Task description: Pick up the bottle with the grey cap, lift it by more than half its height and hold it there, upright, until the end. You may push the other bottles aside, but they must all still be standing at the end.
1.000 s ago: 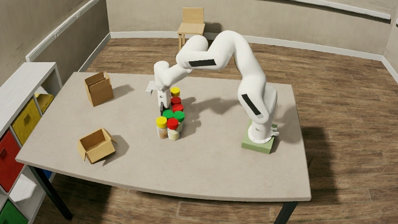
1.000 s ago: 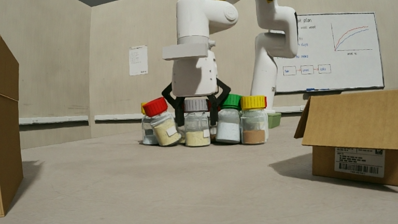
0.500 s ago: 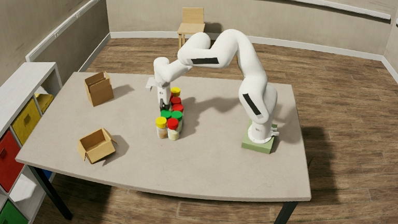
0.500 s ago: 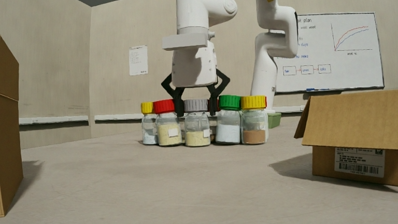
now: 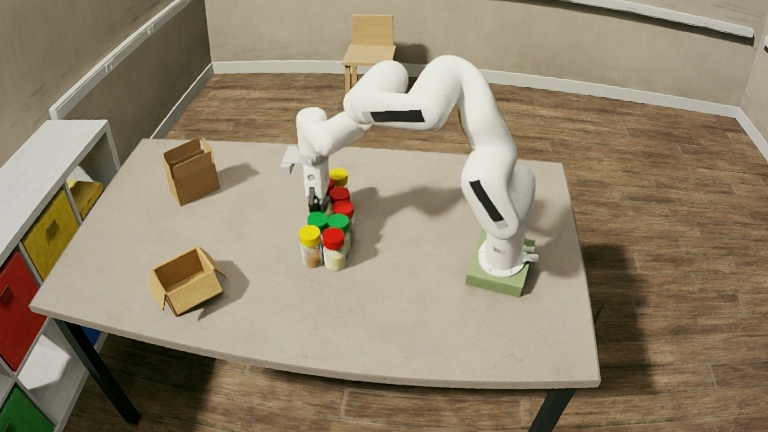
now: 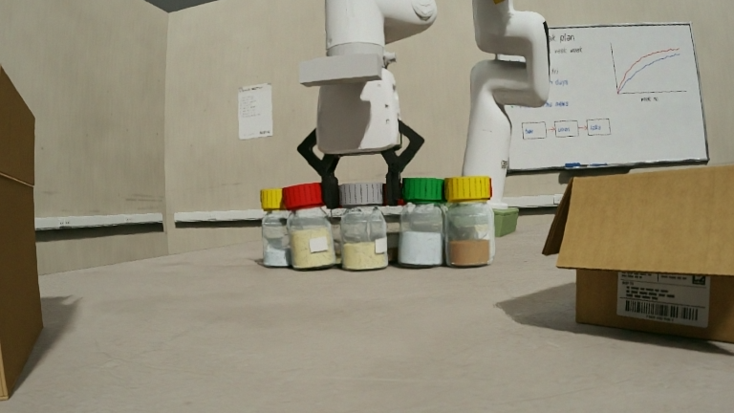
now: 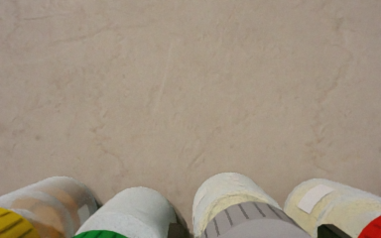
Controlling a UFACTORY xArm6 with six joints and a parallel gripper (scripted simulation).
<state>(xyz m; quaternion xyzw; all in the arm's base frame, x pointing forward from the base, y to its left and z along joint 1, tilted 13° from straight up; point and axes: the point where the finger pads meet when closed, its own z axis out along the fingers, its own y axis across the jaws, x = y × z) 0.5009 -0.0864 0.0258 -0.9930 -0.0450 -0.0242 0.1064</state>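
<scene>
My hand is 4 cm above the grey-capped bottle. From my hand the other things lie so: red-capped bottle: 5 cm behind, 4 cm to the right, 4 cm below.
</scene>
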